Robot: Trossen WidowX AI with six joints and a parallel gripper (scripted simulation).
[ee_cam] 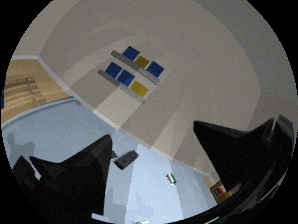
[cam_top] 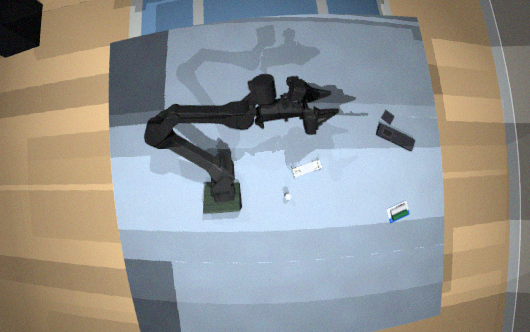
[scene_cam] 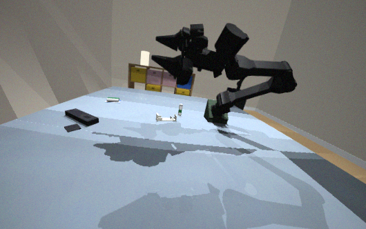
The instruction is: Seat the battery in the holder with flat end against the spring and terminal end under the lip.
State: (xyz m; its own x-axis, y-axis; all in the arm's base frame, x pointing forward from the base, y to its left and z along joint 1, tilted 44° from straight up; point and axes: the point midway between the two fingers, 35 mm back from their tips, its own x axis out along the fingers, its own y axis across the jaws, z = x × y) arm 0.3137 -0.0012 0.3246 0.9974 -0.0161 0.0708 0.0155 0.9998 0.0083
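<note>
Right now my gripper tip is 150 mm past the battery, 260 mm to the left of it and 260 mm above it. From my gripper tip the other things lie so: small black square: 270 mm ahead, 30 mm to the right, 290 mm below; white box: 270 mm ahead, 390 mm to the right, 280 mm below; black bar: 290 mm ahead, 100 mm to the right, 270 mm below.
</note>
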